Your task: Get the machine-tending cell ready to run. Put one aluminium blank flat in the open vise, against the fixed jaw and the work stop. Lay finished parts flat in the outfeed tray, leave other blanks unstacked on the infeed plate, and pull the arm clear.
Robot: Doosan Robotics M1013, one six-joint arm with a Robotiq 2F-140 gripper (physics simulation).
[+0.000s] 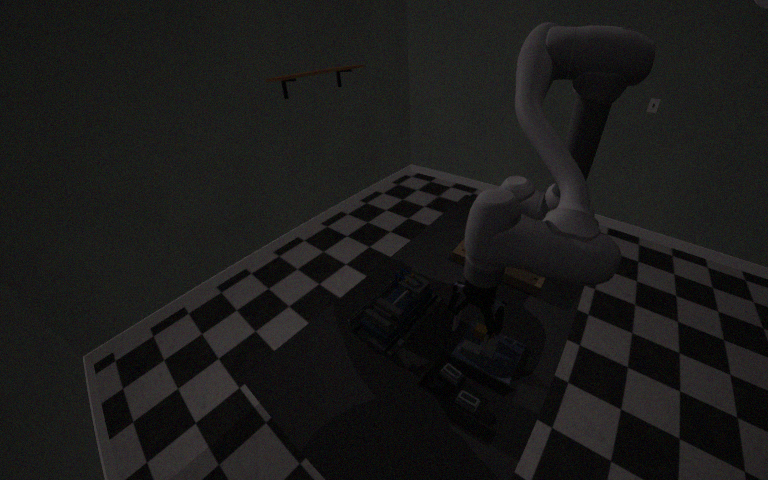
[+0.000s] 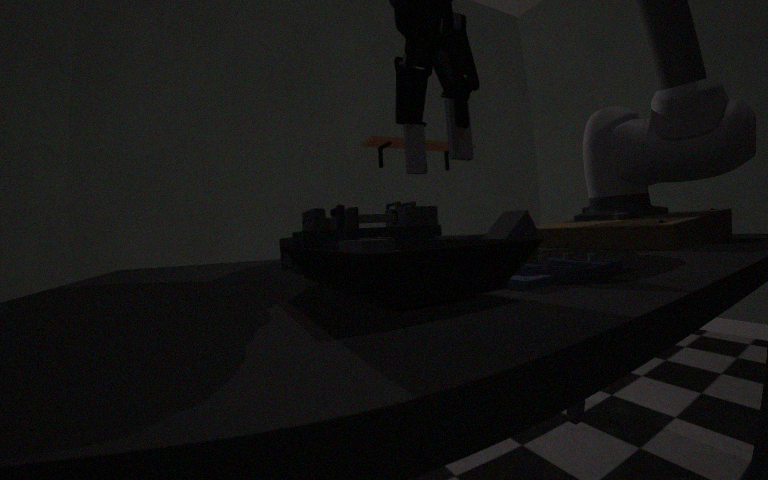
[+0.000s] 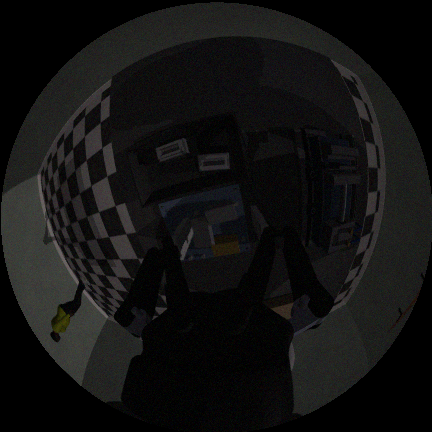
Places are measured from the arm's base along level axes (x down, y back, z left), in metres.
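Pixels of known places: gripper, fingertip midpoint: (image 1: 470, 335) (image 2: 437, 167) (image 3: 220, 219); arm's base at its link origin: (image 2: 620, 217).
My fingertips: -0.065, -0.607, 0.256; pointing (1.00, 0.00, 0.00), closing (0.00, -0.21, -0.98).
Observation:
Ahead of a thing's pixels: the offset from my fingertips to its top centre, as dx, dy, dz. "pt": to the spot under its first point.
My gripper (image 1: 474, 328) (image 2: 438, 164) (image 3: 220, 219) is open and empty, pointing down above the blue infeed plate @[pt +0.117, +0.021, +0.146] (image 2: 531, 279) (image 3: 171, 209). Grey blanks stand on that plate; one blank (image 2: 512, 225) (image 3: 222, 212) looks tilted, close against another grey piece @[+0.056, +0.067, +0.040] (image 3: 201, 233). Whether they overlap is hard to tell in the dark. Two finished parts with slots, one part @[+0.078, -0.080, +0.017] (image 1: 451, 373) (image 3: 214, 162) and another part @[+0.078, -0.108, +0.101] (image 1: 467, 400) (image 3: 172, 149), lie apart in the dark outfeed tray (image 2: 413, 274) (image 3: 190, 194). The vise @[+0.026, -0.043, -0.275] (image 1: 393, 308) (image 2: 368, 230) (image 3: 342, 177) is dim; a narrow pale bar shows in it, and its seating surfaces are unclear.
A yellow block @[+0.081, +0.105, -0.010] (image 1: 479, 330) (image 3: 226, 245) is at the infeed plate's arm-side edge. The arm's base stands on a wooden board (image 1: 523, 278) (image 2: 634, 233) (image 3: 280, 306). The tray walls rise between the plate and the table's front. An orange shelf (image 1: 317, 73) hangs on the wall.

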